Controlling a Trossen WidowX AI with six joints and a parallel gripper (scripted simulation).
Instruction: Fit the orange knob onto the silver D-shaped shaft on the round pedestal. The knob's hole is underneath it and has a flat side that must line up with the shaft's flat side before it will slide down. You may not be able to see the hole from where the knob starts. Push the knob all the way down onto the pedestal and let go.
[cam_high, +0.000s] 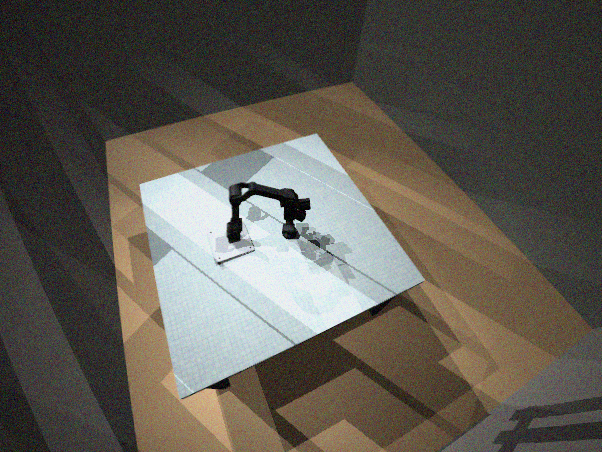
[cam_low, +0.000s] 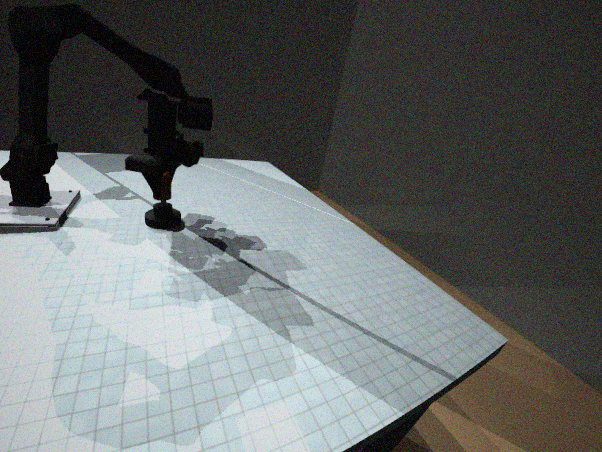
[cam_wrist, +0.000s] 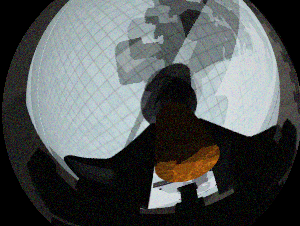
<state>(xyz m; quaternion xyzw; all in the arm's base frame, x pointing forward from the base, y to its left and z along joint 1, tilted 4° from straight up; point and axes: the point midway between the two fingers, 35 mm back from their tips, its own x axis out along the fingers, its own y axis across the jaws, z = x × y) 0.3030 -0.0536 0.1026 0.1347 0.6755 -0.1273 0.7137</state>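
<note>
My gripper tip is now 30 mm below the orange knob. Also, from my gripper tip: dark round pedestal 40 mm below.
</note>
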